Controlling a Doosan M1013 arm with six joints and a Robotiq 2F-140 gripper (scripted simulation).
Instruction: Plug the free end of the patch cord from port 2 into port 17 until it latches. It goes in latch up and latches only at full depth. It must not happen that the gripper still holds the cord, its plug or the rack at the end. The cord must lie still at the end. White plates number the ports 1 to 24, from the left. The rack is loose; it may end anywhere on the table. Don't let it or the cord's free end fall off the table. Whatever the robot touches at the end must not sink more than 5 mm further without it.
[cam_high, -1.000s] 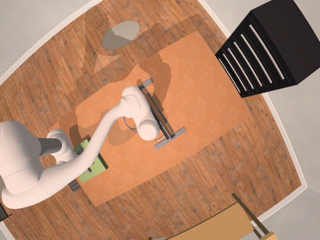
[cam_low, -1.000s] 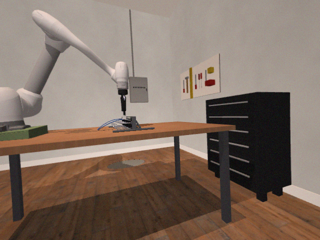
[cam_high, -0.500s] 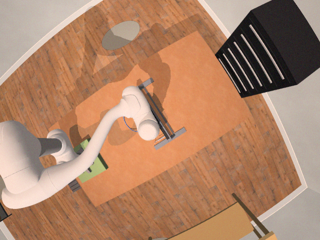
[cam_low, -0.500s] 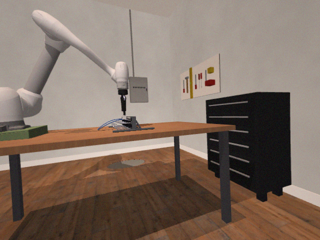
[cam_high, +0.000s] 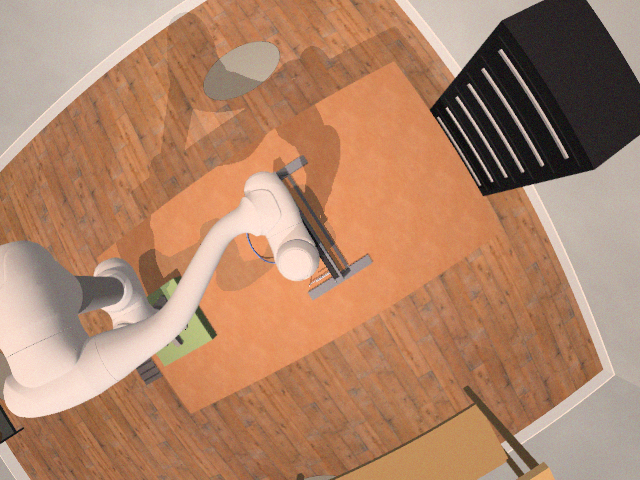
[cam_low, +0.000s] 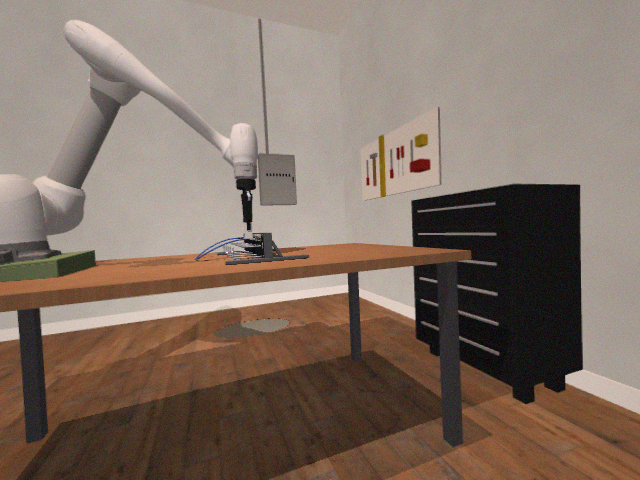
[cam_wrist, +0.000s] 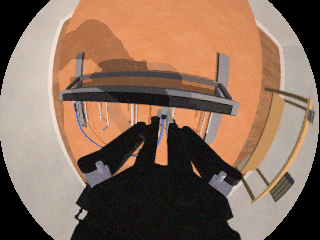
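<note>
The pale plug is 10 mm ahead of my hand and 30 mm below it.
</note>
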